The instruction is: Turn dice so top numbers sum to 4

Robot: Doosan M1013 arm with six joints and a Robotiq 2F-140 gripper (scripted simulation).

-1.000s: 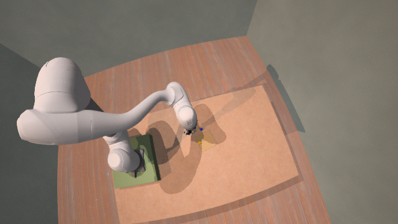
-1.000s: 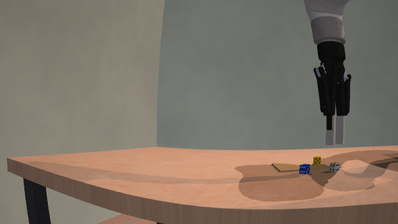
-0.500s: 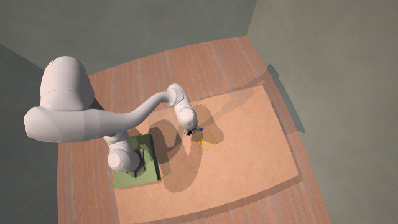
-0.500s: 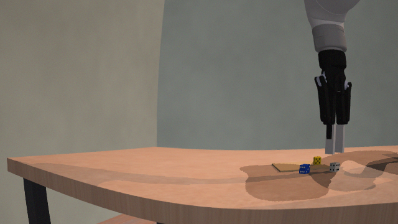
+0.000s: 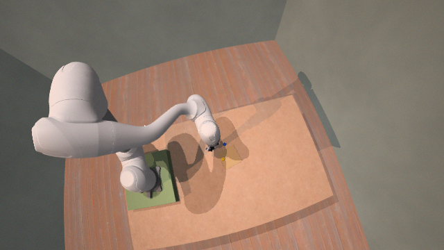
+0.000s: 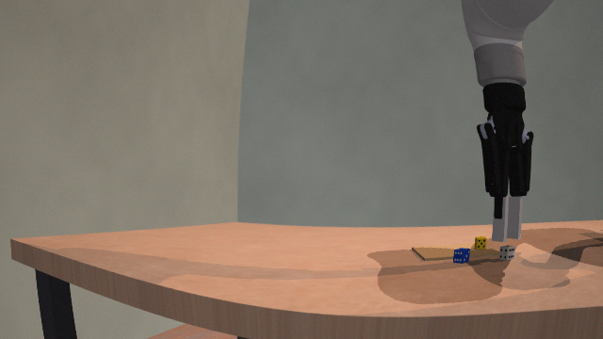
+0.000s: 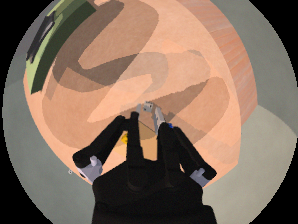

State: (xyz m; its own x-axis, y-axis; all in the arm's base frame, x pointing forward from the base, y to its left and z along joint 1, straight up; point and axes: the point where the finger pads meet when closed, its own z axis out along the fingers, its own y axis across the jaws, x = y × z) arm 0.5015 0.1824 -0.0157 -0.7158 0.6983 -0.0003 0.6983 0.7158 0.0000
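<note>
Right now the white die is 5 cm below my hand. Also, from my hand: yellow die 9 cm to the right, 5 cm below, 4 cm ahead; tan mat 9 cm to the right, 9 cm ahead, 6 cm below; blue die 8 cm ahead, 5 cm below, 2 cm to the left.
</note>
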